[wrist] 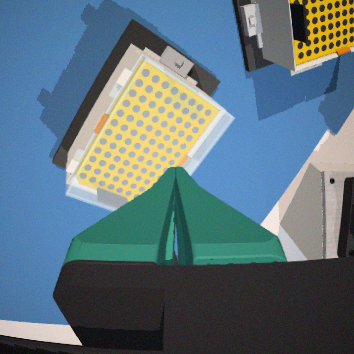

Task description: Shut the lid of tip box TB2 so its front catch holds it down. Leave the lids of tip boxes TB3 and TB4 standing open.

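Frame: origin at the arm's base, x back, y right, z up, level; millimetres.
Where they show: gripper, fingertip midpoint: (175,177).
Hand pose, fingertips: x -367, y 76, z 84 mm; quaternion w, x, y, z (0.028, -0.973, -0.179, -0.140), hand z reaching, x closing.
Observation:
Each offset is from my fingertips to the top centre of the thing. "pt": to the spot under its first point. Level surfaces: height alone.
A tip box {dx +26, dy -34, dz -80 mm} (150,120) with a yellow, round-holed rack is left of the upper middle, turned at an angle on a dark base {pt dx -29, dy -20, dz -149 mm} (92,100). Its clear lid {pt dx +62, dy +10, dz -80 mm} (222,120) lies over the rack and looks down. A grey catch {pt dx +32, dy +35, dz -139 mm} (176,62) shows on its upper right side; whether it is latched is too small to tell. No TB label is readable. My gripper (175,177) is shut and empty, its green fingertips overlapping the box's lower right edge in view. Whether they touch the lid, I cannot tell. The fingers hide the box's lowest corner.
Part of another tip box {pt dx +140, dy +114, dz -100 mm} (327,30) shows at the upper right, with dark holes in its yellow rack, a grey wall (277,37) and a light catch {pt dx +86, dy +93, dz -139 mm} (251,21). A pale grey device (302,215) with a dark panel stands at the right. The surface {dz -157 mm} (30,240) is blue.

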